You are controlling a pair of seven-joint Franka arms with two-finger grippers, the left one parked.
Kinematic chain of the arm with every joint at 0, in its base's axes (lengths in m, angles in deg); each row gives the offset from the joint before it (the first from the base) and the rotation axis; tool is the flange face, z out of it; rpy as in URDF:
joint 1: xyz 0 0 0.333 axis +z
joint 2: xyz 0 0 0 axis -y
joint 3: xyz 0 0 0.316 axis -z
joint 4: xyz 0.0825 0 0 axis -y
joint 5: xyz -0.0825 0 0.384 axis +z
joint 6: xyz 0 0 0 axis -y
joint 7: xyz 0.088 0 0 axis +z
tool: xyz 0 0 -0.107 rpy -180 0 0
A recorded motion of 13 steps. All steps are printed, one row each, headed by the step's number.
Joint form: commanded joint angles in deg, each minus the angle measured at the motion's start. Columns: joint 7, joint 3, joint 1, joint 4, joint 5, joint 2, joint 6.
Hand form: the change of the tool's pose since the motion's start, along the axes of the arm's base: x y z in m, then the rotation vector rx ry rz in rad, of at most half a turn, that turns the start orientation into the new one. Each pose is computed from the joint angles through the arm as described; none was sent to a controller.
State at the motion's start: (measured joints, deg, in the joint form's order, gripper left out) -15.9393 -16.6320 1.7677 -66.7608 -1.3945 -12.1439 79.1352
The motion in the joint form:
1: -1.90 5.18 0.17 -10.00 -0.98 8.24 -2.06
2: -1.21 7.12 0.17 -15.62 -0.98 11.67 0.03
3: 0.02 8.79 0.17 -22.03 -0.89 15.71 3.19
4: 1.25 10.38 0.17 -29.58 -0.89 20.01 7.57
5: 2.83 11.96 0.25 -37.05 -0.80 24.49 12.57
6: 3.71 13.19 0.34 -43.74 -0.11 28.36 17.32
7: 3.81 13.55 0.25 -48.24 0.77 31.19 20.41
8: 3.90 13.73 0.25 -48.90 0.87 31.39 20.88
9: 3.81 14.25 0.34 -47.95 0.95 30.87 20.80
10: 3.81 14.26 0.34 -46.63 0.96 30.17 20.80
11: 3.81 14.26 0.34 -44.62 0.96 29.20 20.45
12: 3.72 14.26 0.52 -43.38 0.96 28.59 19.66
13: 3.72 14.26 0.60 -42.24 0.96 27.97 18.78
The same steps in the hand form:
1: -0.0343 -0.0437 -0.0023 -0.0818 0.0541 -0.1164
2: -0.0445 -0.0602 -0.0115 -0.0934 0.0550 -0.1366
3: -0.0578 -0.0749 -0.0209 -0.0973 0.0418 -0.1429
4: -0.0717 -0.0898 -0.0371 -0.0986 0.0228 -0.1476
5: -0.0874 -0.1043 -0.0520 -0.0925 -0.0104 -0.1447
6: -0.1018 -0.1147 -0.0679 -0.0743 -0.0406 -0.1487
7: -0.1137 -0.1181 -0.0778 -0.0561 -0.0624 -0.1565
8: -0.1144 -0.1197 -0.0810 -0.0536 -0.0621 -0.1581
9: -0.1108 -0.1233 -0.0772 -0.0481 -0.0673 -0.1670
10: -0.1063 -0.1230 -0.0717 -0.0457 -0.0779 -0.1672
11: -0.1005 -0.1225 -0.0631 -0.0431 -0.0897 -0.1672
12: -0.0980 -0.1209 -0.0590 -0.0429 -0.0870 -0.1656
13: -0.0957 -0.1201 -0.0560 -0.0435 -0.0807 -0.1641

